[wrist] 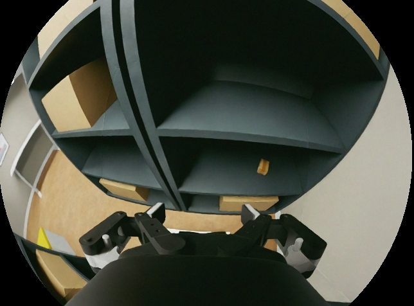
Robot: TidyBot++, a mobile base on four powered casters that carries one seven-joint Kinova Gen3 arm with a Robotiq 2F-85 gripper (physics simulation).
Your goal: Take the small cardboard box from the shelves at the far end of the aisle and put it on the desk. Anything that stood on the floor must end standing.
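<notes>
A small cardboard box [263, 166] stands on a middle shelf board in the right-hand bay of the dark grey shelves [250, 136]. It is right of the view's centre, with bare board around it. My gripper [202, 212] is open, with nothing between its fingers. It shows at the bottom of the view, apart from the small box and the shelves. The desk the task names cannot be made out for certain.
Larger cartons stand in the left bay [80, 97] and on the lowest boards [125, 190] [248, 203]. Another shelf unit with a carton [57, 272] is at the lower left, near a yellow and grey object [52, 241]. A white-edged table [25, 145] stands far left. A wall [365, 200] is at the right.
</notes>
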